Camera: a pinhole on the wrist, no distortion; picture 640 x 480 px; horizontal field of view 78.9 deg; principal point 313.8 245.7 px. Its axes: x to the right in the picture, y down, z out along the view. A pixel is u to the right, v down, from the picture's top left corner.
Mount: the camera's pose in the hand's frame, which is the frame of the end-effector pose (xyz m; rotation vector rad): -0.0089 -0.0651 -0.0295 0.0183 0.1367 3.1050
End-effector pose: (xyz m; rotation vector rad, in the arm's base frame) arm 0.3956 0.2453 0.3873 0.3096 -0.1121 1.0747
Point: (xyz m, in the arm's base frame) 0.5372 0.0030 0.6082
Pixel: 409 438
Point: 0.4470 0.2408 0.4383
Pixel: 131 146
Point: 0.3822 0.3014 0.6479
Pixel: 165 58
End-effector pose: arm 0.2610 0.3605 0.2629 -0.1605 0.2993 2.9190
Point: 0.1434 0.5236 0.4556
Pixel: 122 319
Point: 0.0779 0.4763 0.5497
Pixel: 130 222
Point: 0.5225 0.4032 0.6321
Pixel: 616 250
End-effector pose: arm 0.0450 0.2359 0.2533 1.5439 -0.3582 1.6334
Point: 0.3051 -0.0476 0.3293
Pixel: 318 212
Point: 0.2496 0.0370 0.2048
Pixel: 432 255
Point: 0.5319 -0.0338 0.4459
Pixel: 223 316
